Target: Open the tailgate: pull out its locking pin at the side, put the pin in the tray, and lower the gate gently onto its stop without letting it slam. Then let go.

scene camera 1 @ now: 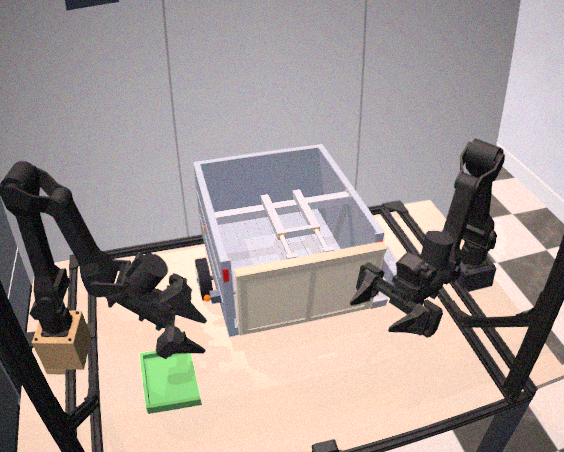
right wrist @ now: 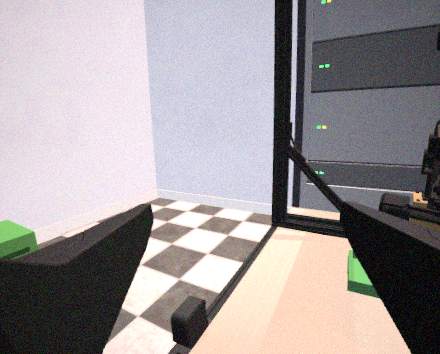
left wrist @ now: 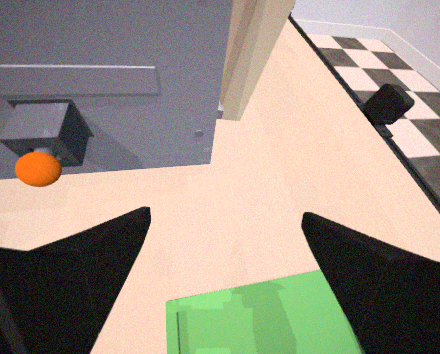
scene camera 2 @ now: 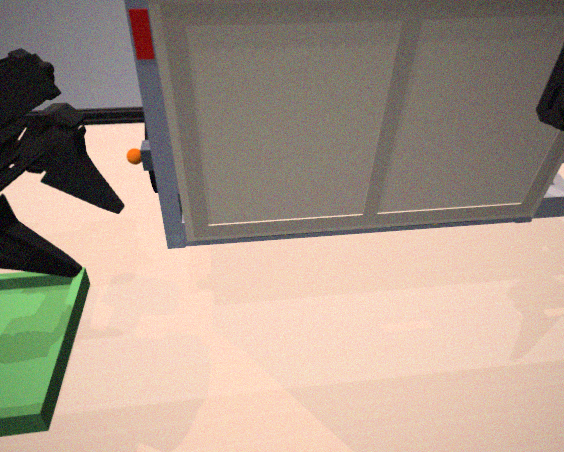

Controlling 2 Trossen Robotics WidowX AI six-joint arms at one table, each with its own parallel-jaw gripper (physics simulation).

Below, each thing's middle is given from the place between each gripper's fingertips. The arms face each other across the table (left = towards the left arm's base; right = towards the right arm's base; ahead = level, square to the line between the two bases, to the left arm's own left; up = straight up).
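My left hand is 8 cm short of the locking pin [left wrist: 41, 168], 6 cm to the left of it and 3 cm below it. Then there is the grey truck bed [scene camera 1: 245, 202], which I find 20 cm ahead of my left hand, 22 cm to the right of it and 6 cm above it.
The locking pin is 26 cm ahead of my right hand, 22 cm to the left of it and 13 cm below it. The grey truck bed, for its part, is 38 cm ahead of my right hand, 6 cm to the left of it and 10 cm below it.
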